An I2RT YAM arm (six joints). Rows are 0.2 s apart.
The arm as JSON. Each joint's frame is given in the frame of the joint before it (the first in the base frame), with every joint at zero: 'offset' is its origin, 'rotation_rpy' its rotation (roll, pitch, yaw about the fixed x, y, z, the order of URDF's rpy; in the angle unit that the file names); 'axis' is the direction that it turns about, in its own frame. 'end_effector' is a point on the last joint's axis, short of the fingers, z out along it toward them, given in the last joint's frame.
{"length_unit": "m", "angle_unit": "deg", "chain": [
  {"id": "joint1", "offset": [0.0, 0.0, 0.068], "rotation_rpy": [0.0, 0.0, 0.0], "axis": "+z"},
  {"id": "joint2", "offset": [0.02, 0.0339, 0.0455], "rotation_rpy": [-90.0, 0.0, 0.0], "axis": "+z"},
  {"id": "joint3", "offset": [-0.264, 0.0, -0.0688], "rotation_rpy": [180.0, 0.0, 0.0], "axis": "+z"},
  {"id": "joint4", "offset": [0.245, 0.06, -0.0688], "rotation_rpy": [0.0, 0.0, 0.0], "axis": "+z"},
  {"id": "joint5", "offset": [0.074, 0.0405, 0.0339], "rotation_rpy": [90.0, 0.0, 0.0], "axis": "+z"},
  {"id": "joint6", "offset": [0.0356, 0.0, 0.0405], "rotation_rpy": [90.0, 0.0, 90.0], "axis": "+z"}
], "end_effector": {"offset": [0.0, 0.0, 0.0], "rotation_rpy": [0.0, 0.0, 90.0]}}
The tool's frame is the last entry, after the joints.
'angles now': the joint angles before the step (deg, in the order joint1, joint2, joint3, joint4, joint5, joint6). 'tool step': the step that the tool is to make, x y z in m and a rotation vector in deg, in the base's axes. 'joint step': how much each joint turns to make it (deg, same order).
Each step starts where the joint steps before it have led.
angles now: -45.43 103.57 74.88 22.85 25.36 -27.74
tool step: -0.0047 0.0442 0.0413 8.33 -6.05 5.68
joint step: 3.71 -9.20 1.23 -16.09 -3.51 10.68
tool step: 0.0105 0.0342 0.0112 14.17 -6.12 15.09
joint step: 3.52 -3.00 2.56 -12.89 -15.10 11.55
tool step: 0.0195 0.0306 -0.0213 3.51 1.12 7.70
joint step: 5.16 -0.04 -3.62 0.52 -3.15 1.18
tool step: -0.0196 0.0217 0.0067 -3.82 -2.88 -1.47
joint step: 1.57 -6.73 -6.82 4.62 3.43 -0.58
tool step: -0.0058 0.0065 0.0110 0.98 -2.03 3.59
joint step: 0.01 -2.06 0.22 -1.13 -3.98 0.78
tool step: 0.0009 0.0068 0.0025 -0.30 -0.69 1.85
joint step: 0.96 -0.70 -0.34 0.40 -0.88 -0.15
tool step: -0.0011 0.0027 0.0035 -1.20 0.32 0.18
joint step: 0.35 -0.54 0.18 -0.34 0.48 -1.11
